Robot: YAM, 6 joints.
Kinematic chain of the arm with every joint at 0, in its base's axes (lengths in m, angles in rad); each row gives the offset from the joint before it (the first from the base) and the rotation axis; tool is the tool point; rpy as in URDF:
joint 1: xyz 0 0 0.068 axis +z
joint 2: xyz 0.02 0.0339 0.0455 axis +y
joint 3: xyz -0.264 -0.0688 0 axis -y
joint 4: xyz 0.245 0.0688 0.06 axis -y
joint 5: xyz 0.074 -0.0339 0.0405 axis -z
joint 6: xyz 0.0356 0 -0.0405 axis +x
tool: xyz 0 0 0 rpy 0 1.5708 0
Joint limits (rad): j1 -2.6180..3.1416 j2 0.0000..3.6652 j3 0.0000..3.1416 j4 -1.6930..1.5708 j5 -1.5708..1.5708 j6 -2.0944..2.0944
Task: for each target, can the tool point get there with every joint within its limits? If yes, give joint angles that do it. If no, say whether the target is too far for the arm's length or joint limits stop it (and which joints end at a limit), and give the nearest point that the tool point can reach.
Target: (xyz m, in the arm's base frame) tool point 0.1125 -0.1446 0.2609
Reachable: yes | joints -0.7231 0.9884 0.7198 -0.6243 1.2679 0.4958
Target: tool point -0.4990 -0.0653 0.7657
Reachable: no: too far | nearest point -0.3896 -0.0102 0.6167 | short by 0.193 m
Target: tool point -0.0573 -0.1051 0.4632
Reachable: yes | joints 0.8473 0.3061 1.5604 -1.0617 0.8463 0.6397
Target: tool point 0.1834 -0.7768 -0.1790
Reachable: no: too far | nearest point 0.1392 -0.5896 -0.1067 | short by 0.205 m
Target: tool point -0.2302 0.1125 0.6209
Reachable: yes | joints -0.3738 1.1562 2.7624 1.3100 -0.6180 1.6265
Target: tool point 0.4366 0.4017 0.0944
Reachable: yes | joints 0.7901 3.2969 2.8566 1.2784 0.8815 -1.1421
